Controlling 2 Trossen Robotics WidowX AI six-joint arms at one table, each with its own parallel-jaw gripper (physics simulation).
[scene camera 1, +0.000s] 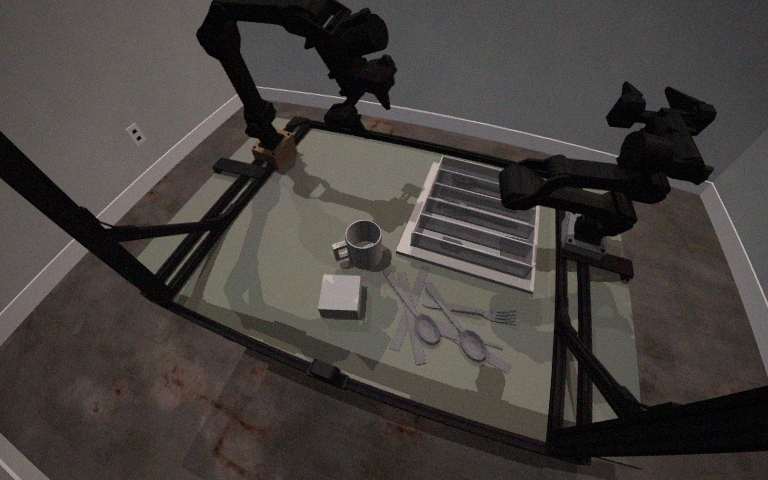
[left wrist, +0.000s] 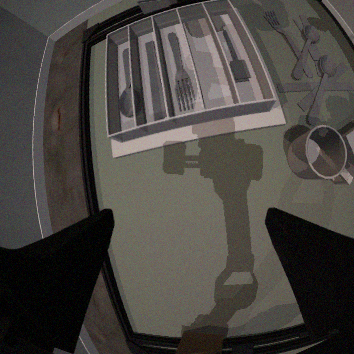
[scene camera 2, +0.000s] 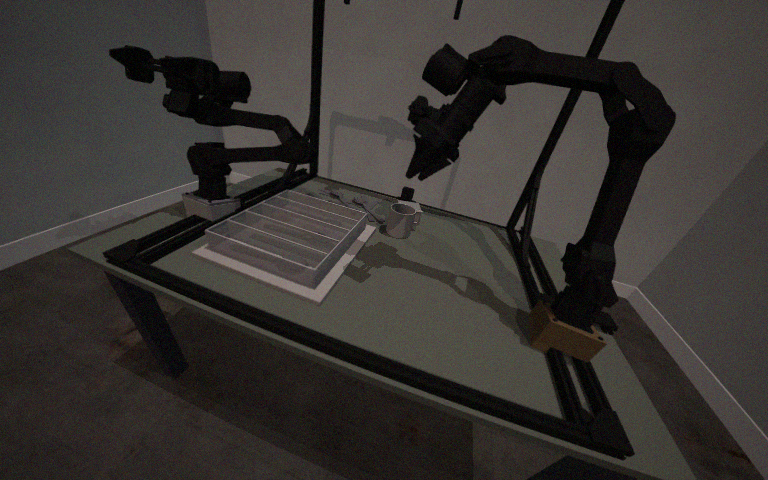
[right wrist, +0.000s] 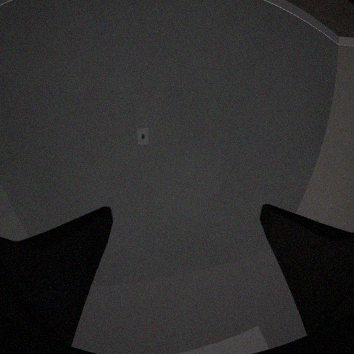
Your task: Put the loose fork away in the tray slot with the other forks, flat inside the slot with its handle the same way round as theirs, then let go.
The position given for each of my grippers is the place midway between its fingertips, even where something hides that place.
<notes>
My left gripper (scene camera 2: 413,178) is open, holding nothing. My right gripper (scene camera 2: 134,56) is open, holding nothing. Further things: a cutlery tray (scene camera 1: 499,245).
My left gripper shows as well in scene camera 1 (scene camera 1: 378,123) and in the left wrist view (left wrist: 192,217). My right gripper is seen too in scene camera 1 (scene camera 1: 646,85) and in the right wrist view (right wrist: 187,214). The cutlery tray shows as well in the left wrist view (left wrist: 221,106).
</notes>
